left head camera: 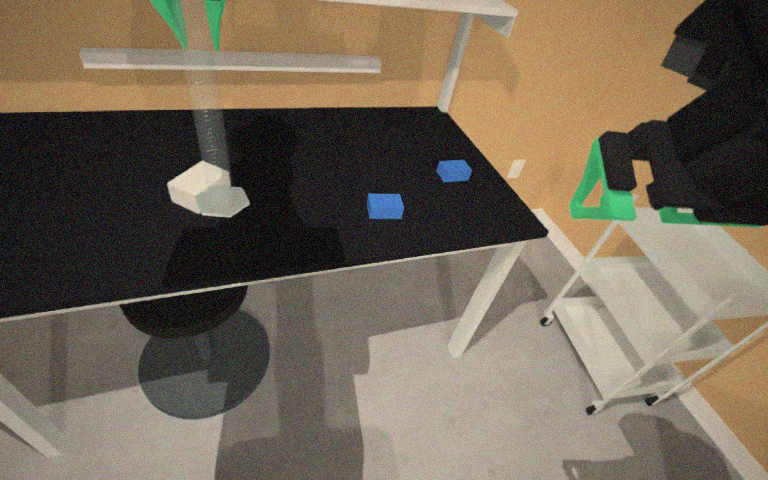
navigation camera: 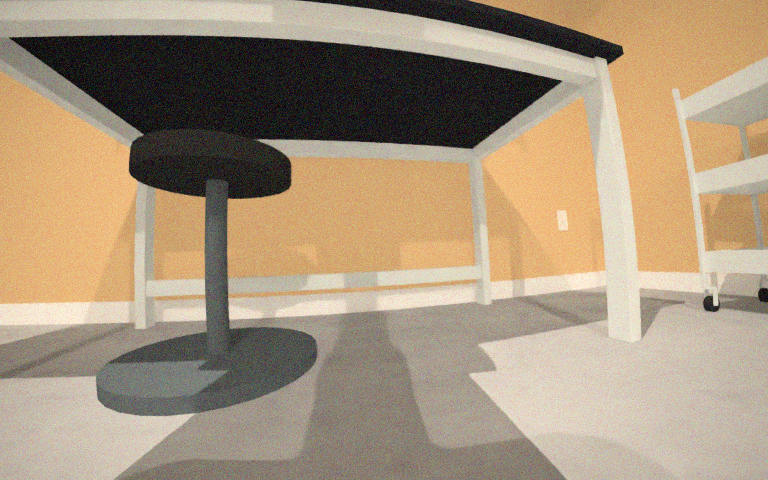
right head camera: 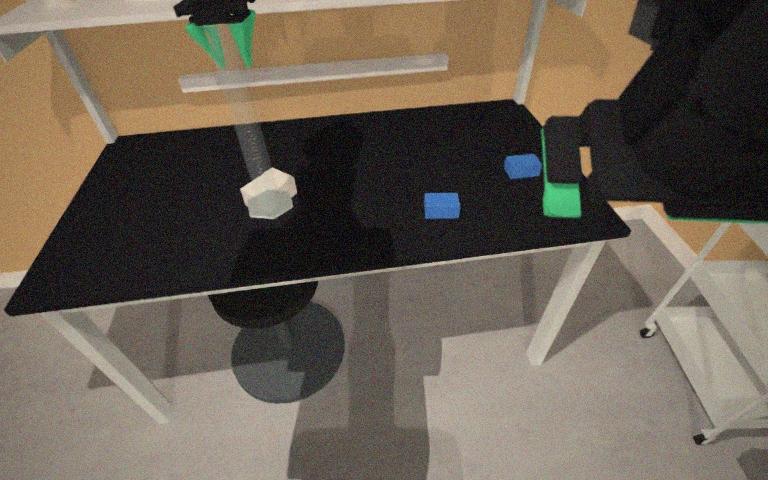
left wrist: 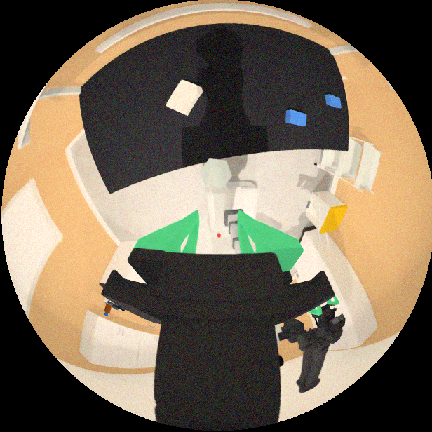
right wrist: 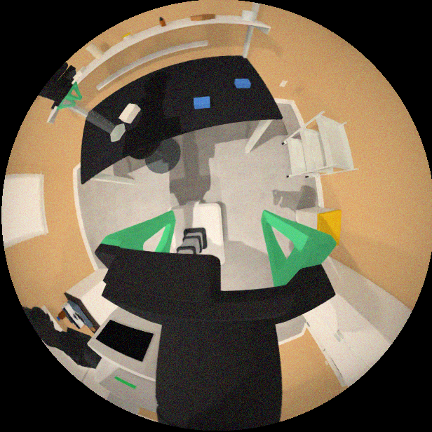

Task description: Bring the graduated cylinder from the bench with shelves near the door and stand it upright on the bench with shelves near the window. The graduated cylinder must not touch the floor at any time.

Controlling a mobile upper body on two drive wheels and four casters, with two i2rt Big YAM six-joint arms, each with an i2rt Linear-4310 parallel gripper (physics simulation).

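Places are measured from the left arm's base along level axes (x left, y back, z up), in centimetres.
Pixels of known places: left gripper, fingertip midpoint: (left head camera: 201, 48) (right head camera: 236, 67); right gripper, fingertip midpoint: (left head camera: 617, 213) (right head camera: 606, 209).
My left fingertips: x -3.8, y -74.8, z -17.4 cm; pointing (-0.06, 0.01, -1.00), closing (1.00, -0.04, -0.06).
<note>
For each thing: its top centre in the pictures, then the offset to it from my left fingertips. "spot": a spot on its surface instead.
- clear graduated cylinder, middle of its top: (right head camera: 218, 22) dx -0.1, dy +2.6, dz +7.4 cm
- white block, middle of its top: (left head camera: 198, 177) (right head camera: 267, 182) dx +9.6, dy -24.8, dz -41.6 cm
- round stool, surface spot: (navigation camera: 209, 164) spot: dx +12.9, dy -8.5, dz -80.3 cm
The clear graduated cylinder (left head camera: 212, 133) (right head camera: 252, 135) (left wrist: 215, 173) (right wrist: 101, 122) hangs roughly upright, its pale hexagonal base lowest. My left gripper (left head camera: 201, 48) (right head camera: 236, 67) (left wrist: 218, 215) (right wrist: 77, 101) is shut on its upper tube. In both head views the base overlaps the white block (left head camera: 195, 183) (right head camera: 277, 180) (left wrist: 184, 97) (right wrist: 130, 113); any gap to the top is unclear. The black bench with shelves (left head camera: 317, 147) (right head camera: 169, 186) (left wrist: 135, 70) (right wrist: 170, 90) (navigation camera: 538, 39) stands in front. No window or door shows. My right gripper (left head camera: 647, 212) (right wrist: 217, 214) is open, at the right.
Two blue blocks (left head camera: 385, 206) (left head camera: 454, 170) (right head camera: 441, 205) (right head camera: 522, 166) lie at the bench's right. A round stool (navigation camera: 209, 164) stands partly under the bench. A white cart (left head camera: 600, 263) (navigation camera: 730, 178) stands at the right. The shelf (right wrist: 225, 21) overhead holds small items.
</note>
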